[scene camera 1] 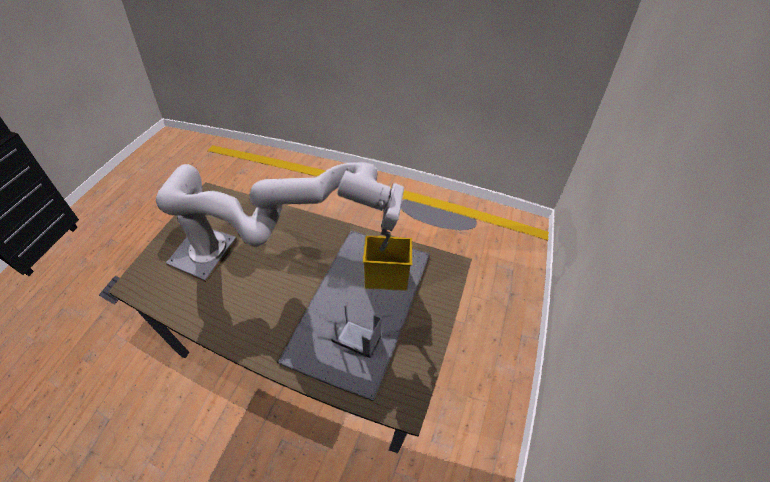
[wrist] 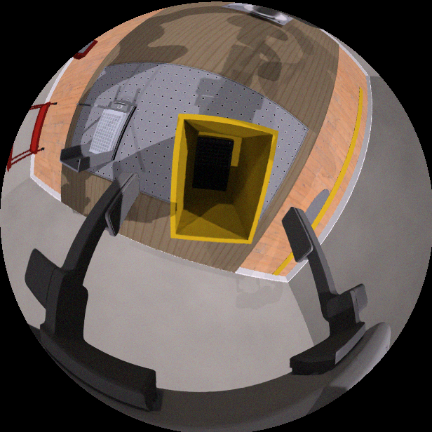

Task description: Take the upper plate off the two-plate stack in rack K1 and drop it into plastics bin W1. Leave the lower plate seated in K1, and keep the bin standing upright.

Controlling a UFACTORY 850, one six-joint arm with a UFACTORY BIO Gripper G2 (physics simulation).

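The yellow bin W1 stands upright on the grey perforated board. The black upper plate lies down inside the bin, seen through its open top in the wrist view. It is apart from the fingers. My gripper is open and empty, with its fingertips over the bin's mouth. A pale lower plate sits in rack K1, toward the board's other end. Its seat's underside is hidden.
The perforated board lies on the wooden table. The rack has raised corner pieces. The arm's base stands at the table's other side. A black cabinet is at the left, off the table.
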